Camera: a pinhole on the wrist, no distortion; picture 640 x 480 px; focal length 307.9 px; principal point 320.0 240.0 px. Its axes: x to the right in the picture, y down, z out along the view. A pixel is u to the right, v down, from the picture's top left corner.
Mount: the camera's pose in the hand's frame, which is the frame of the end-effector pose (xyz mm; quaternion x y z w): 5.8 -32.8 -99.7 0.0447 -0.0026 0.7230 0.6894
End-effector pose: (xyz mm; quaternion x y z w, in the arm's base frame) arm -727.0 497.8 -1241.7 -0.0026 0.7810 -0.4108 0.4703
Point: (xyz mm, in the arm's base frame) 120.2 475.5 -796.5
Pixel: outside the picture
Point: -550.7 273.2 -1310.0
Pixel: 336.1 231.4
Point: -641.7 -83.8 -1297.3
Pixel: 183.4 150.1
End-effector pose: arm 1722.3 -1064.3 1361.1 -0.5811 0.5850 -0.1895 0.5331
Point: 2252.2 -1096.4 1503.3
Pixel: 127.7 210.5
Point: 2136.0 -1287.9 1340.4
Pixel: 171.4 32.2
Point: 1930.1 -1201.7 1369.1
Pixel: 188.0 49.7
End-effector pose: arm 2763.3 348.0 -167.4 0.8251 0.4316 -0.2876 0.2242
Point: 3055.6 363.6 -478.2
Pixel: outside the picture
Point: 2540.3 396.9 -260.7
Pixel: 62.4 296.9
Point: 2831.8 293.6 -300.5
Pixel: 486.6 128.7
